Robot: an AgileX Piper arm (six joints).
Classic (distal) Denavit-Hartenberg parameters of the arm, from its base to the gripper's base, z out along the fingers. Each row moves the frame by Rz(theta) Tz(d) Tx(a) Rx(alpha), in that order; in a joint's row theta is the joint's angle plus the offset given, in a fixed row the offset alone. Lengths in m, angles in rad.
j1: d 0.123, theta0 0, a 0, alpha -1.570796
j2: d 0, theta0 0.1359, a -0.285, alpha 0
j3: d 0, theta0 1.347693, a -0.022, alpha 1.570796
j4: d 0.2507, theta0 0, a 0, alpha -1.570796
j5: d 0, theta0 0, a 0, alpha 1.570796
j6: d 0.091, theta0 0, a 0, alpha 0
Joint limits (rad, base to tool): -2.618..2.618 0..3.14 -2.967..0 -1.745..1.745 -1.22..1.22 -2.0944..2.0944
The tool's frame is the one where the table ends.
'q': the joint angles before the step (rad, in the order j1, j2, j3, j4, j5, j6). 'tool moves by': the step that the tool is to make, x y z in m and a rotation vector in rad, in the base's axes. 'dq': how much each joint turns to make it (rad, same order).
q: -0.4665 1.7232 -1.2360 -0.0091 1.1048 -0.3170
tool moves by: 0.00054 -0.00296 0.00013 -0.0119 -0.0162 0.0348
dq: -0.0073 0.0000 0.0000 -0.0002 -0.0202 -0.0420
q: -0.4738 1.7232 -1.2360 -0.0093 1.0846 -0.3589
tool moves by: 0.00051 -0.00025 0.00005 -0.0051 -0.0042 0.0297
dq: 0.0000 0.0000 0.0000 0.0000 -0.0063 -0.0297
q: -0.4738 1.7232 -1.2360 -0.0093 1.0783 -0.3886
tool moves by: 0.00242 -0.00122 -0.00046 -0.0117 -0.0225 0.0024
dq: 0.0000 0.0021 0.0001 0.0000 -0.0276 -0.0021
